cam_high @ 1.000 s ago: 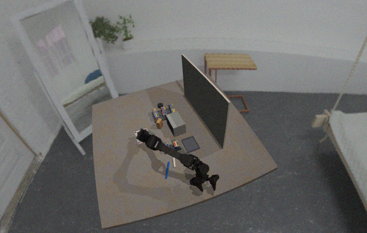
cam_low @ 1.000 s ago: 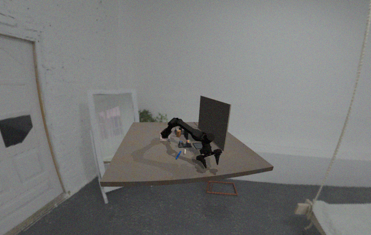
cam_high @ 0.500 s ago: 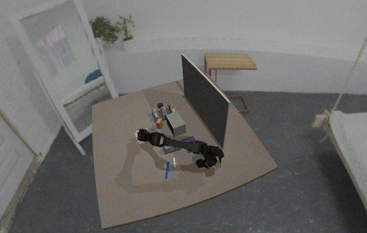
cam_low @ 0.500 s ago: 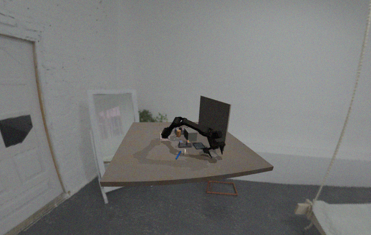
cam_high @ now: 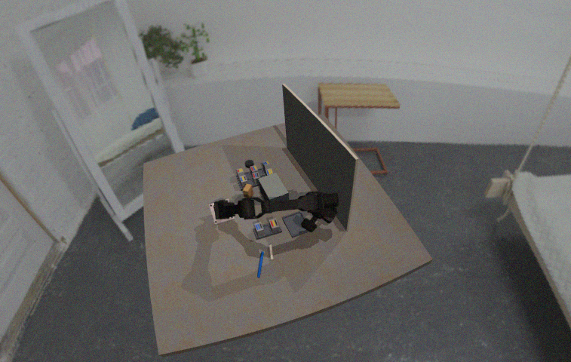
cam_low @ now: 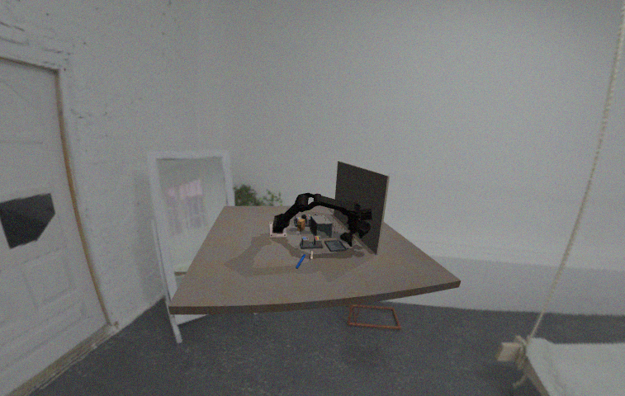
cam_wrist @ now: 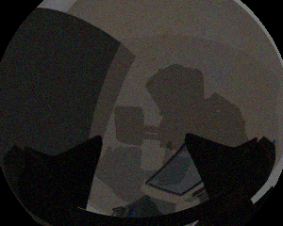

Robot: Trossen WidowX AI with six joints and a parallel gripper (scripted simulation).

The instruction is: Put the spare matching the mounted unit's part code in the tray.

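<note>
Now: the spare 47 cm to the left of my gripper tip and 14 cm behind it. The rest, counted from my gripper tip: grey mounted unit: 26 cm to the left, 16 cm behind, 1 cm above; dark flat tray: 11 cm behind, 5 cm to the left, 4 cm below; white stick: 27 cm behind, 7 cm to the right, 4 cm below.
</note>
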